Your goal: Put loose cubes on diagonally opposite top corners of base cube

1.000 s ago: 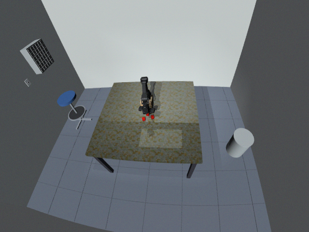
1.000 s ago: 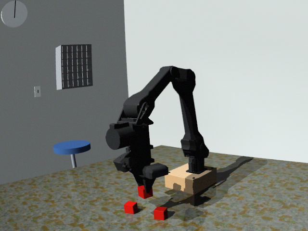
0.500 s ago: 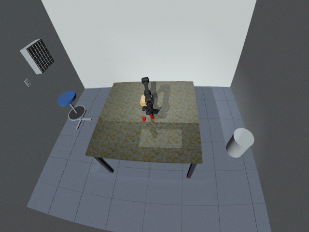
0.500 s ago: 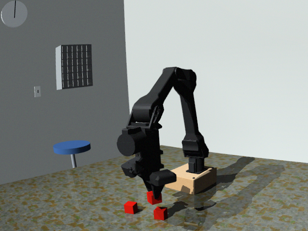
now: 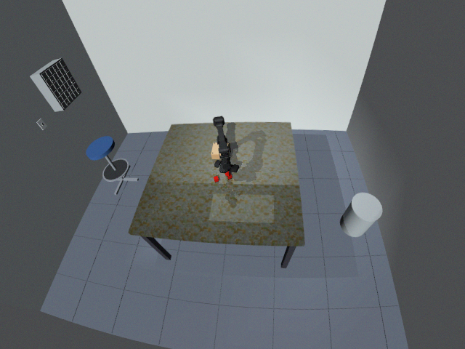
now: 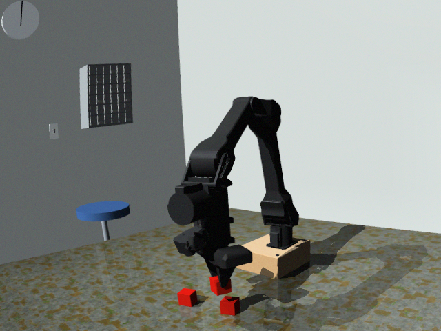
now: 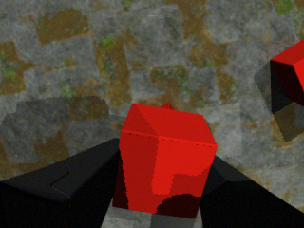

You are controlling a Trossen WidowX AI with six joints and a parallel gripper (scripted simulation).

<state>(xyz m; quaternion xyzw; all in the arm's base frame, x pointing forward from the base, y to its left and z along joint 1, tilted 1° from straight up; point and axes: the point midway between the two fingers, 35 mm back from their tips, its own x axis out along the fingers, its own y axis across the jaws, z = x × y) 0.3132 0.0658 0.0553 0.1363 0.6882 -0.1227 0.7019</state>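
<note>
Now: the red base cube 2 cm behind my gripper tip, 1 cm to the left of it and 6 cm below it.
</note>
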